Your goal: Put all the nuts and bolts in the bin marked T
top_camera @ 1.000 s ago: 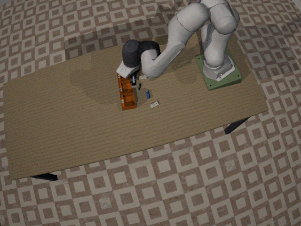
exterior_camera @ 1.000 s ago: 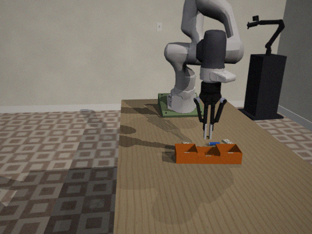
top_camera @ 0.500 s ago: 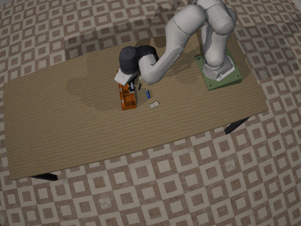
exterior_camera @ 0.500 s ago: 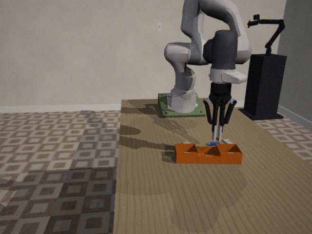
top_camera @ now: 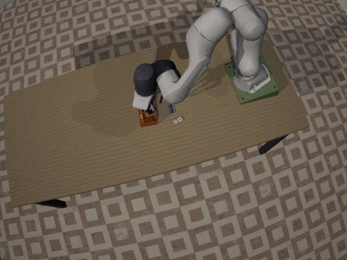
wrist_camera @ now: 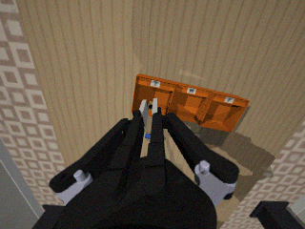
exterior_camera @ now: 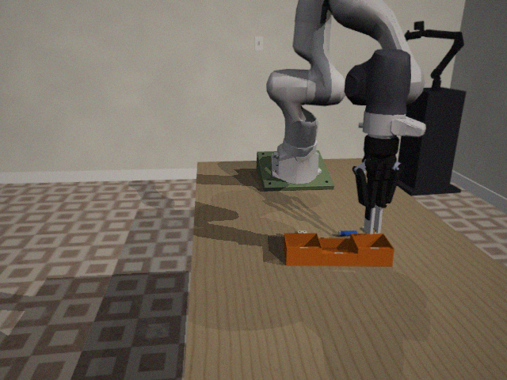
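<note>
Right now my hand is 30 mm above the brass nut. Round my hand: orange bin: 90 mm to the right, 80 mm below, 10 mm behind; then blue cylinder: 120 mm behind, 90 mm below, 10 mm to the right; then dark rod-like piece: 100 mm below, 90 mm behind, 70 mm to the right.
</note>
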